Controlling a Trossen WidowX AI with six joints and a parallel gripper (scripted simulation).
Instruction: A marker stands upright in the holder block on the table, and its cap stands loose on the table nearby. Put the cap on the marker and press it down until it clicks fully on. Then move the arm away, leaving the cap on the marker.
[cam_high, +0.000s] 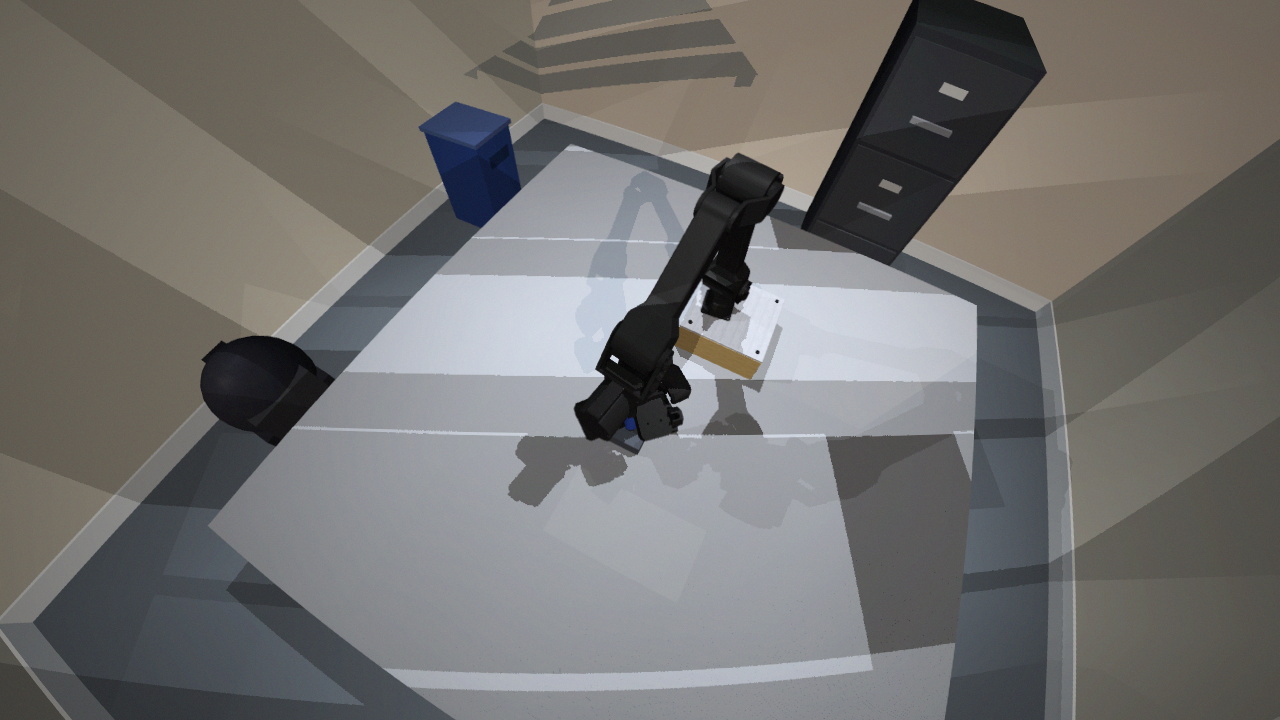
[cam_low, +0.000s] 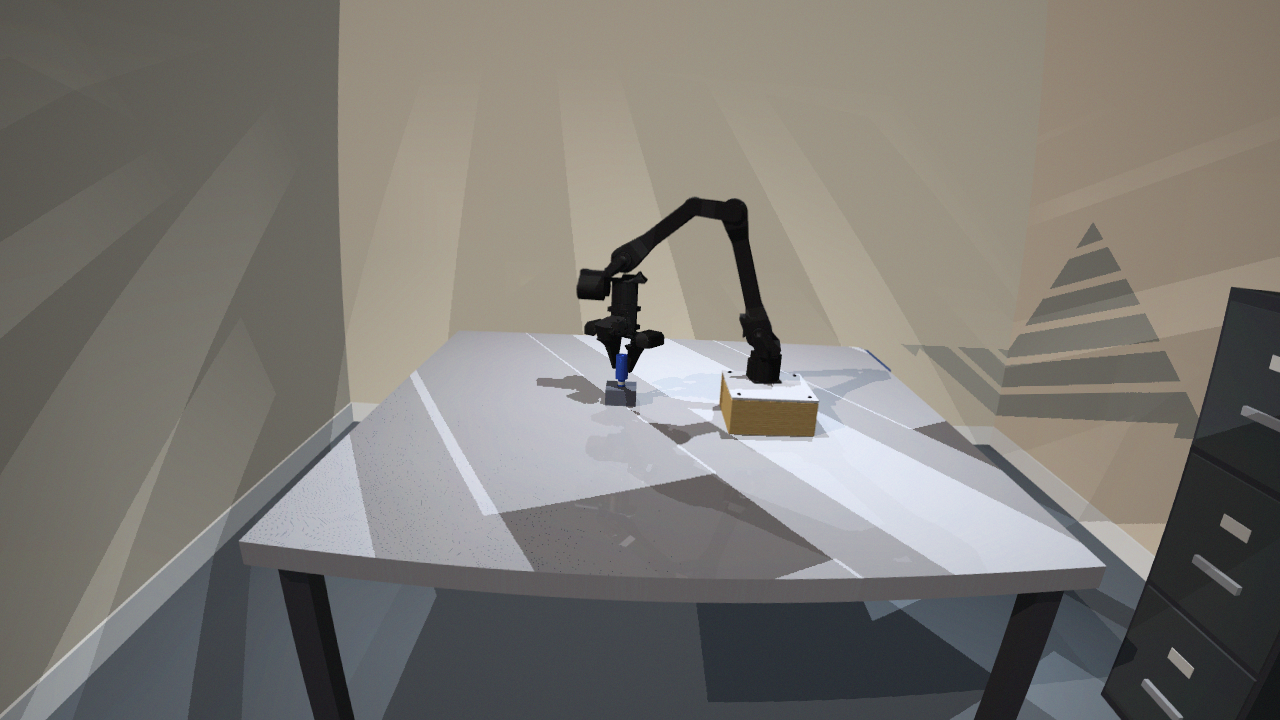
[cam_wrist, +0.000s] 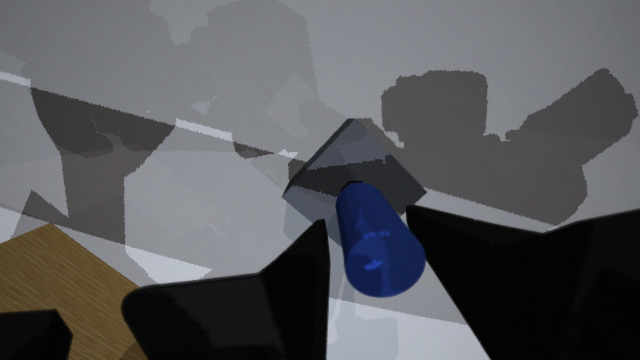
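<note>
Now: gripper tip 1 cm below the blue cap.
</note>
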